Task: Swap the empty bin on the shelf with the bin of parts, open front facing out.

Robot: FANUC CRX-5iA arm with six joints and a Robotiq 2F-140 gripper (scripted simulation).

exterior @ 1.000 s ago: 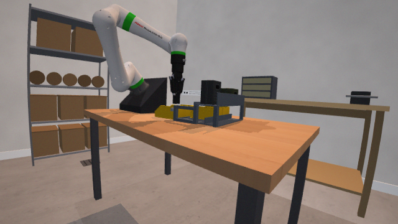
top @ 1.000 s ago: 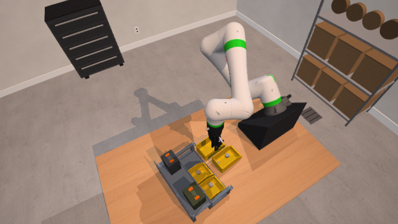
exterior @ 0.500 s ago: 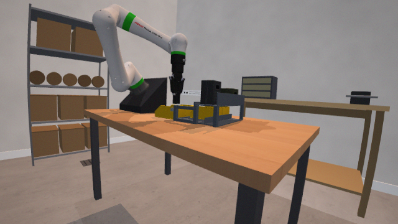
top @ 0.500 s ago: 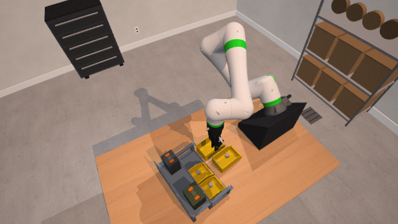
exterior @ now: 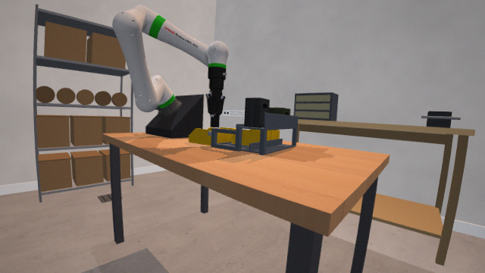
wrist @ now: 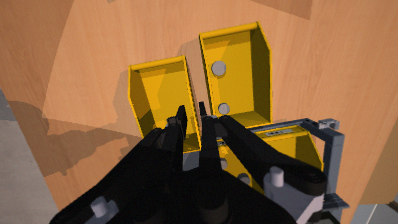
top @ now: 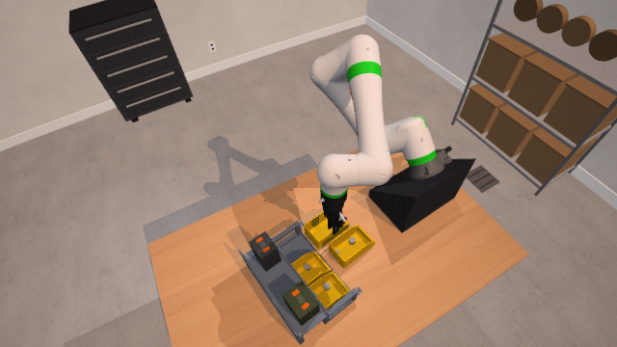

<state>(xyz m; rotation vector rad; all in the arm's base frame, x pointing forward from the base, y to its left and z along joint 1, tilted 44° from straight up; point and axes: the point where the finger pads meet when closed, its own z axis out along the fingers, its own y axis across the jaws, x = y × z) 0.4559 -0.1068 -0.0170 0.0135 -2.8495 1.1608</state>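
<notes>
My gripper is now 60 mm past the grey round part, 60 mm to the right of it and 100 mm above it. Round my hand: grey shelf (210 mm ahead, 70 mm to the left, 50 mm below).
</notes>
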